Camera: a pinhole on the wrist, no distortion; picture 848 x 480 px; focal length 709.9 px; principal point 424.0 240.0 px. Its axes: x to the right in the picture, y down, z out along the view. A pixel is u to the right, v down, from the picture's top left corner.
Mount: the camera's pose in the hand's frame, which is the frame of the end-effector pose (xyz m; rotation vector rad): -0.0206 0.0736 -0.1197 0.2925 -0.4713 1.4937
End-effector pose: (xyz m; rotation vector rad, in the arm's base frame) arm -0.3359 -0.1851 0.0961 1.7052 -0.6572 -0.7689
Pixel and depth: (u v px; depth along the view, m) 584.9 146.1 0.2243
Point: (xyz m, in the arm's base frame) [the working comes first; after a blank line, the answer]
In the camera's frame: 0.0508 -0.0297 0.2243

-0.4274 -0.2379 0.0906
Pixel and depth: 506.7 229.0 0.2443
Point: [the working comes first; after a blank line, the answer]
In the camera's frame: 0.0285 -0.0038 0.2443

-0.4476 -0.2125 0.0679
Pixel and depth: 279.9 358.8 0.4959
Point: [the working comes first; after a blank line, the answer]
In the camera's frame: -0.1007 0.0830 0.4959

-0.6289 -0.1597 -0.1599
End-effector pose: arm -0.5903 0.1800 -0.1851 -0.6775 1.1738 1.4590
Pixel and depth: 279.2 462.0 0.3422
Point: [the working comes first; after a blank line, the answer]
In the camera's frame: -0.0698 0.1070 0.3422

-0.3897 0.2288 -0.0296
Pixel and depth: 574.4 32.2 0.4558
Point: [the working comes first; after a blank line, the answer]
In the camera's frame: 0.0966 -0.1334 0.4558

-0.4813 0.5085 -0.1381
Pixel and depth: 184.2 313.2 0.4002
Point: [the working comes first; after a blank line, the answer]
In the camera's frame: -0.1352 0.0413 0.4002

-0.3140 0.2682 -0.0980
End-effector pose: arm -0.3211 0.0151 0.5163 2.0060 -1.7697 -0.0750
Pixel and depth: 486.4 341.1 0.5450
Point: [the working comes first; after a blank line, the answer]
In the camera's frame: 0.0479 0.0776 0.5450

-0.3505 0.0660 0.0926
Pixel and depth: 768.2 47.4 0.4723
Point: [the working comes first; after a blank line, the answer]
In the camera's frame: 0.2290 -0.1281 0.4723

-0.4947 -0.1632 0.1769
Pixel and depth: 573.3 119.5 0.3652
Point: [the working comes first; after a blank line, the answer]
In the camera's frame: 0.0768 -0.0620 0.3652

-0.3722 -0.0541 0.2869
